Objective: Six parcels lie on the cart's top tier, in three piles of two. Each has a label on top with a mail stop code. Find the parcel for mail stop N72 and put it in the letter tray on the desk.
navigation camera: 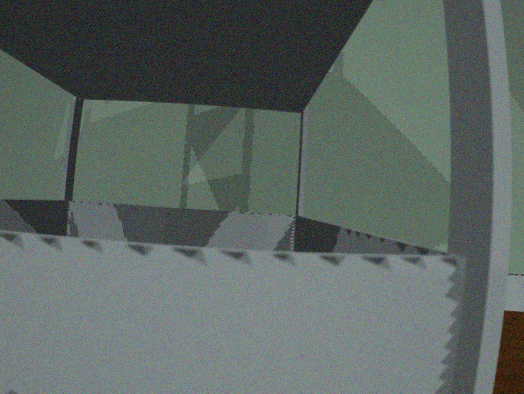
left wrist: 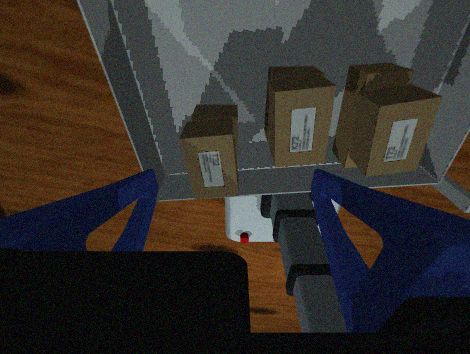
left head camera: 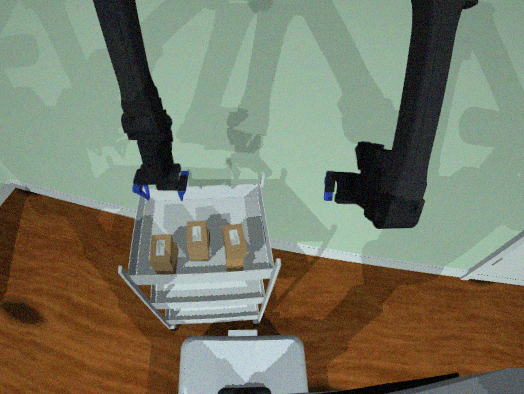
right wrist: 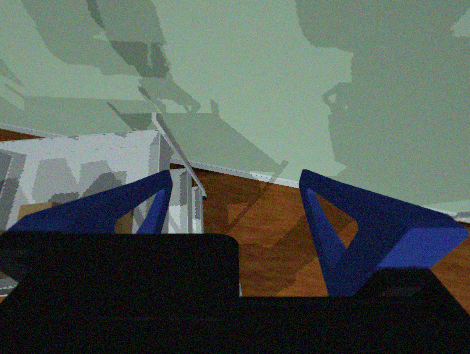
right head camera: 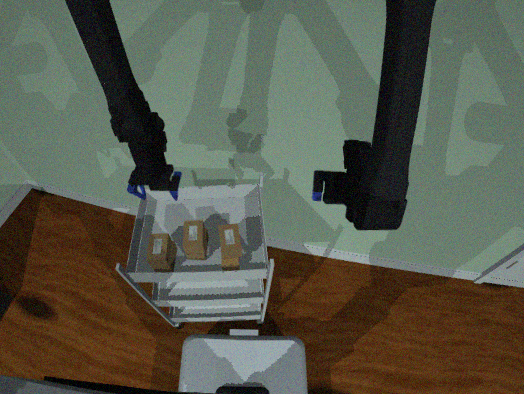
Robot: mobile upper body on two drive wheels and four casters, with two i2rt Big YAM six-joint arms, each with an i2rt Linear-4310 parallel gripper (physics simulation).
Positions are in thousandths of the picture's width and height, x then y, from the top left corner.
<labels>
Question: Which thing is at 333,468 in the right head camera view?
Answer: My left gripper.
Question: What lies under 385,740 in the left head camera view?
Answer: A grey cart.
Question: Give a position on a grey cart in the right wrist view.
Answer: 131,479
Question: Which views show my left gripper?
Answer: The left wrist view, the left head camera view and the right head camera view only.
</labels>
